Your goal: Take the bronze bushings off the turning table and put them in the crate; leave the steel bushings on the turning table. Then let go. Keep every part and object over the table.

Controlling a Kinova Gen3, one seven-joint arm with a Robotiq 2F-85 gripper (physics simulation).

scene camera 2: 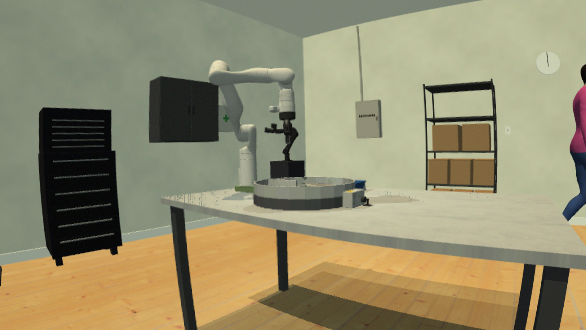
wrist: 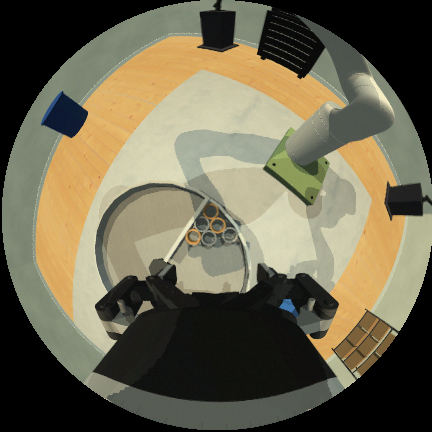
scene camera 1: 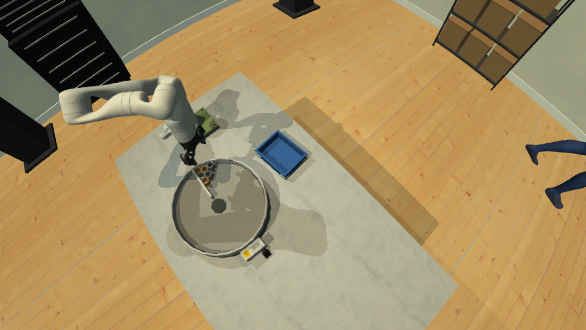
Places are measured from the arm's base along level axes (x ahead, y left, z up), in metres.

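Pixels of known places: gripper, fingertip midpoint: [scene camera 2: 288,144] [wrist: 216,273] [scene camera 1: 199,153]; arm's base at its link origin: [scene camera 2: 249,185] [wrist: 298,149].
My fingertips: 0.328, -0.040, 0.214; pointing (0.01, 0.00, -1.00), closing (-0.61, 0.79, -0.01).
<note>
Ahead of a thing's pixels: the offset from my fingertips to its top centre, as dx, dy, dz. "spot": to the spot under its first point.
Three bronze bushings, one by the divider bar @(spot: +0.021, -0.065, -0.157) [wrist: 185,232] [scene camera 1: 204,184] [wrist: 187,239], stand on the turning table [scene camera 1: 269,200] [scene camera 2: 310,192] [wrist: 100,245] near its rim. Three grey steel bushings stand among them, packed close in the wedge between bar and rim. In scene camera 2 the table's wall hides the bushings. My gripper [scene camera 1: 191,158] [scene camera 2: 287,132] [wrist: 216,273] is open and empty, high above the table near the bushings' side of the rim. The blue crate @(+0.112, +0.299, -0.192) [scene camera 1: 270,163] [scene camera 2: 360,184] [wrist: 287,306] stands beside the turning table; the gripper hides much of it in the wrist view.
A control box @(spot: +0.382, -0.055, -0.183) [scene camera 1: 253,249] [scene camera 2: 352,199] adjoins the turning table's rim on the side away from the bushings. The arm's green base plate [scene camera 1: 207,122] [scene camera 2: 244,189] [wrist: 295,172] lies behind the turning table. The divider bar and raised rim bound the bushings' wedge.
</note>
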